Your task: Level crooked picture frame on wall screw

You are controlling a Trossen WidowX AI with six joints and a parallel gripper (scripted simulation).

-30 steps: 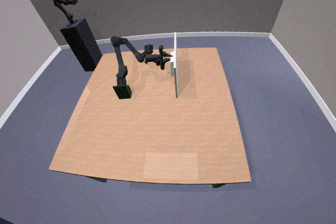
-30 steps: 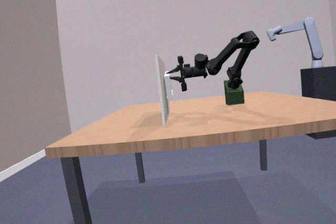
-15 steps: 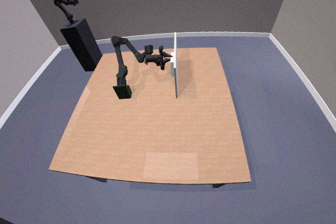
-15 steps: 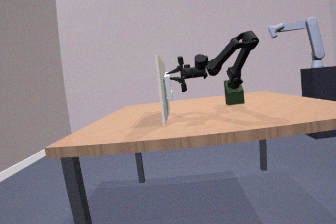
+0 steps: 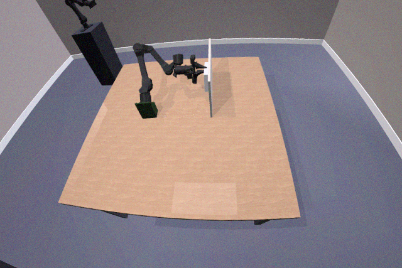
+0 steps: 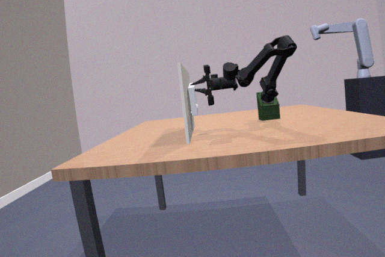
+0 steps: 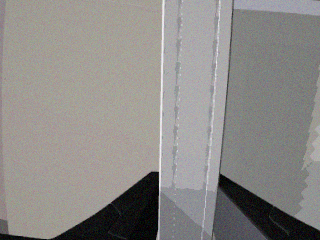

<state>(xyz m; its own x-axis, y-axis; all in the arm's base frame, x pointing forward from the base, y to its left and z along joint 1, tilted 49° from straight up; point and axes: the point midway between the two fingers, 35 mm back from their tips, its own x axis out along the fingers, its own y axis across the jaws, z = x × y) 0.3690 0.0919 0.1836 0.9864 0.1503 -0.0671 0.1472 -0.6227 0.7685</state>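
Right now my gripper tip is 1 cm to the left of the picture frame and 5 cm above it. Round my gripper tip: wall panel (1 cm ahead, 1 cm to the left, 6 cm below).
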